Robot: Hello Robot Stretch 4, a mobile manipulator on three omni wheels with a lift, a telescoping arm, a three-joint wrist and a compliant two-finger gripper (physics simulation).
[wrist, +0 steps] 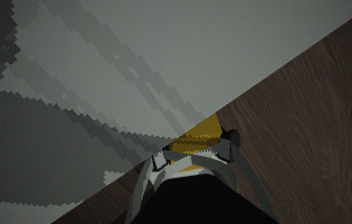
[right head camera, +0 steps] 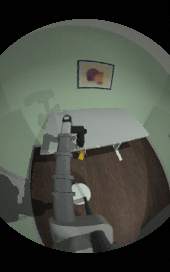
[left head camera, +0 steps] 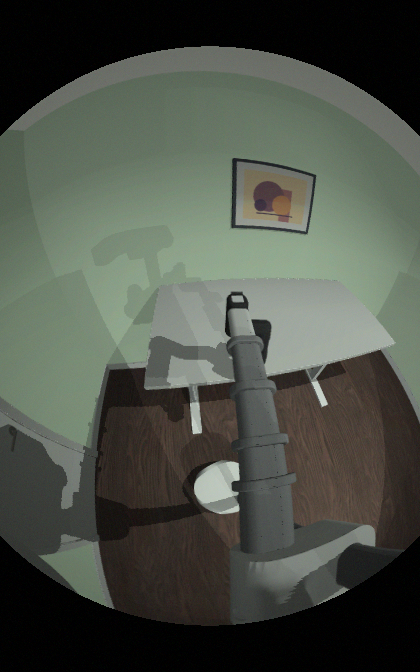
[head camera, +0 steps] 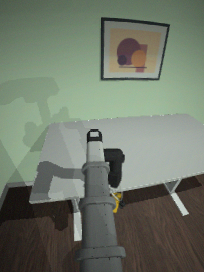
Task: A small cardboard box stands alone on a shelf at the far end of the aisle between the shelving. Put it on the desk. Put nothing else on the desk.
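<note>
The small cardboard box, yellow-brown, is between my fingertips. My gripper is shut on it. Both are at the front edge of the desk. In the wrist view the desk top cuts across the box and hides its upper-left part, so the box is lower than the top and partly under its edge. Whether it touches the edge I cannot tell. The arm hides the gripper in the left head view.
My extended arm reaches over the desk's front edge, with the dark wrist above the top. White desk legs stand on the brown floor. A framed picture hangs on the green wall behind.
</note>
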